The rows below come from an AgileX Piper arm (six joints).
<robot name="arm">
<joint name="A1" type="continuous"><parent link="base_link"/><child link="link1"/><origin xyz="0 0 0.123" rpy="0 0 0"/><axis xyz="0 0 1"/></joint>
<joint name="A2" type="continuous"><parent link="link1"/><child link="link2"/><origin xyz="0 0 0" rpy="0 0 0"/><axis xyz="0 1 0"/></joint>
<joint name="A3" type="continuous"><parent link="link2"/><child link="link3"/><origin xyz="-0.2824 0 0.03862" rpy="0 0 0"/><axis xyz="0 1 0"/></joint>
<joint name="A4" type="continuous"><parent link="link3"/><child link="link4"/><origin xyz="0.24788 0 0.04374" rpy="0 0 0"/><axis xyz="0.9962 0 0.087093"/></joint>
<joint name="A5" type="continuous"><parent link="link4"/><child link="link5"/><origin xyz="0 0 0" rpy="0 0 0"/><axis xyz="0 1 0"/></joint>
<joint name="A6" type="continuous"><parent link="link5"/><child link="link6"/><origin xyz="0.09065 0 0.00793" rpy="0 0 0"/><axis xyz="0.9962 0 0.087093"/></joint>
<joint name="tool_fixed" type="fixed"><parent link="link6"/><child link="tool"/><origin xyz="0 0 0" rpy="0 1.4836 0"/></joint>
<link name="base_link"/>
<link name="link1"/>
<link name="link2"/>
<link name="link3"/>
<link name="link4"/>
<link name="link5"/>
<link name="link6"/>
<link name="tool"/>
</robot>
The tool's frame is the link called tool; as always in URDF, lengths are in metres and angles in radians. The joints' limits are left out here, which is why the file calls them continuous.
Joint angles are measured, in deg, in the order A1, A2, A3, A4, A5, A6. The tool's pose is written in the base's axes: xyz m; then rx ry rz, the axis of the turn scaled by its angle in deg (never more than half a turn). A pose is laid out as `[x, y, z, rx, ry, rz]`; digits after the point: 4 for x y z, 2 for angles.
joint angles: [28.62 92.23 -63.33 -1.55 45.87 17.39]
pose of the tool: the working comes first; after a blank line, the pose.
Where each joint sits with the arm in this pose, in the base's axes (m; each line is computed from the numbers above, not from the rounded line before):
A1: 0.0000 0.0000 0.1230
A2: 0.0000 0.0000 0.1230
A3: 0.0435 0.0237 0.4037
A4: 0.2526 0.1378 0.3222
A5: 0.2526 0.1378 0.3222
A6: 0.2810 0.1513 0.2368
the tool: 0.2810 0.1513 0.2368

[0.2810, 0.1513, 0.2368, -16.94, 159.71, 9.51]
